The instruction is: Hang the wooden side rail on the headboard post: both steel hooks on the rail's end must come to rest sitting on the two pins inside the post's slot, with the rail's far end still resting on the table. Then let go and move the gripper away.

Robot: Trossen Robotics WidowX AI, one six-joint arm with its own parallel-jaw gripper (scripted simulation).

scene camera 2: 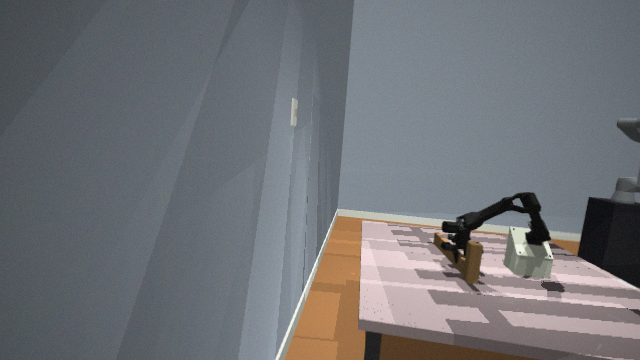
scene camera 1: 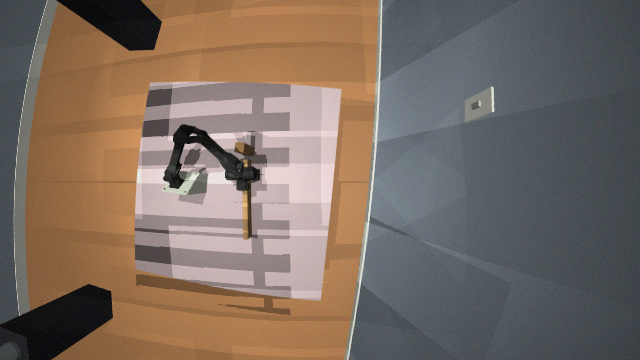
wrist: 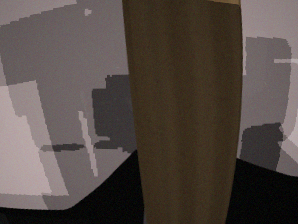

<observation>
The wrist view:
my gripper: 168, 153
wooden side rail: 185, 72
</observation>
